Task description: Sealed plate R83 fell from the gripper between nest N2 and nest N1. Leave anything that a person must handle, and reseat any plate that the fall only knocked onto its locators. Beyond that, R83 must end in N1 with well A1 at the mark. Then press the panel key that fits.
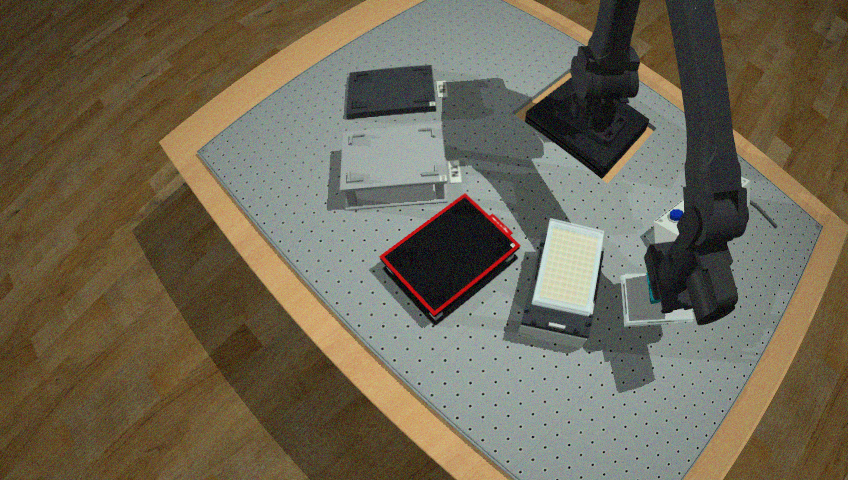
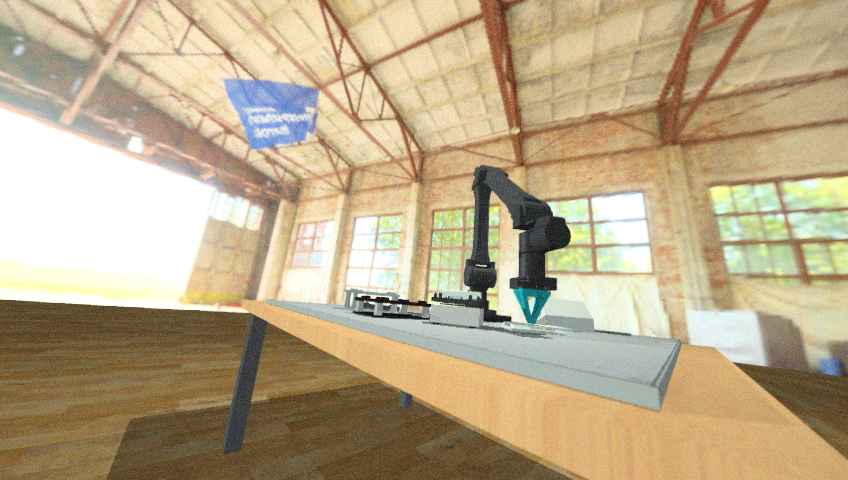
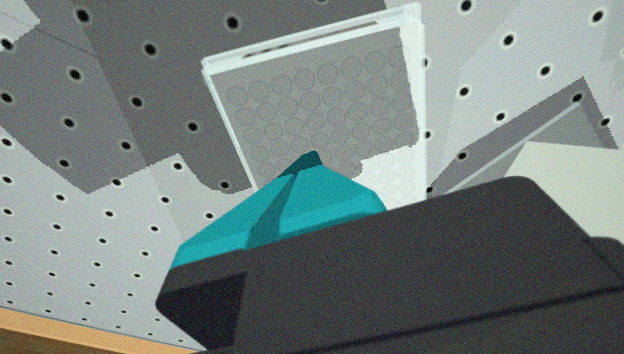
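Observation:
A clear, empty-looking well plate lies flat on the perforated board at the right; no label on it is legible. My gripper is shut and empty, its teal fingertips together low over that plate; the arm hides part of the plate. A yellowish-filled plate sits on a dark-topped holder. A pale raised nest and a low dark nest stand at the upper left with small tags. The panel has a blue key; the arm partly hides it.
A black, red-rimmed station stands rotated between the pale nest and the filled plate. The arm's black base is at the upper right. A dark cable lies near the panel. A wooden edge surrounds the perforated board.

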